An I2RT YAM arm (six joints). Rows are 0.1 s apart.
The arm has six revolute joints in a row. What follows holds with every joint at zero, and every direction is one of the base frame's. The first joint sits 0.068 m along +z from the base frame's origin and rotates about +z. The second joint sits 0.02 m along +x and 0.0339 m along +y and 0.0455 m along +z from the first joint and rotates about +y. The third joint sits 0.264 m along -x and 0.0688 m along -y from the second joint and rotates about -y. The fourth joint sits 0.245 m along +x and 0.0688 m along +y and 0.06 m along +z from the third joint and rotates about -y. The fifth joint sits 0.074 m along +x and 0.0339 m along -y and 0.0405 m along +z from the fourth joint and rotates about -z. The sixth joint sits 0.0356 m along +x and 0.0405 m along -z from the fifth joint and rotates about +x. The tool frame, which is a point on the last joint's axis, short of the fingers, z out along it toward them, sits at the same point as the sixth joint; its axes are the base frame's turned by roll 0, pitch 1.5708 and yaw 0 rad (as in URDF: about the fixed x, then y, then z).
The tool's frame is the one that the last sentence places.
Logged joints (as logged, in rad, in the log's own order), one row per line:
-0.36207 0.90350 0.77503 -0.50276 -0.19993 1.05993
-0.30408 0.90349 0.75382 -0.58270 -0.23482 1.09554
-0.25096 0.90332 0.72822 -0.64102 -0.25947 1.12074
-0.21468 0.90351 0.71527 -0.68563 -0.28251 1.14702
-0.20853 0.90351 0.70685 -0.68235 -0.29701 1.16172
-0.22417 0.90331 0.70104 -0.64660 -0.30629 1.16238
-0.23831 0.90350 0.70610 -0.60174 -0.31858 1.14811
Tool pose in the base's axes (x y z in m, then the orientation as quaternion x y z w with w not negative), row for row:
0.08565 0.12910 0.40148 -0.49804 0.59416 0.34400 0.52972
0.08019 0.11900 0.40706 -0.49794 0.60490 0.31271 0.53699
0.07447 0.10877 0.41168 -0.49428 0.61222 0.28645 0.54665
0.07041 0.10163 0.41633 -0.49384 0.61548 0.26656 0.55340
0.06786 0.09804 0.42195 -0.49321 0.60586 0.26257 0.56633
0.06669 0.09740 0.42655 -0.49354 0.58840 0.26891 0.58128
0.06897 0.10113 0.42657 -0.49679 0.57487 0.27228 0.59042
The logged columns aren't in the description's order. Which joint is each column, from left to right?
Columns, left to right: joint 5, joint 1, joint 2, joint 4, joint 6, joint 3.
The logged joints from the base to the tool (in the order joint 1, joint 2, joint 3, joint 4, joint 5, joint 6), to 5 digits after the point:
0.90350 0.77503 1.05993 -0.50276 -0.36207 -0.19993
0.90349 0.75382 1.09554 -0.58270 -0.30408 -0.23482
0.90332 0.72822 1.12074 -0.64102 -0.25096 -0.25947
0.90351 0.71527 1.14702 -0.68563 -0.21468 -0.28251
0.90351 0.70685 1.16172 -0.68235 -0.20853 -0.29701
0.90331 0.70104 1.16238 -0.64660 -0.22417 -0.30629
0.90350 0.70610 1.14811 -0.60174 -0.23831 -0.31858

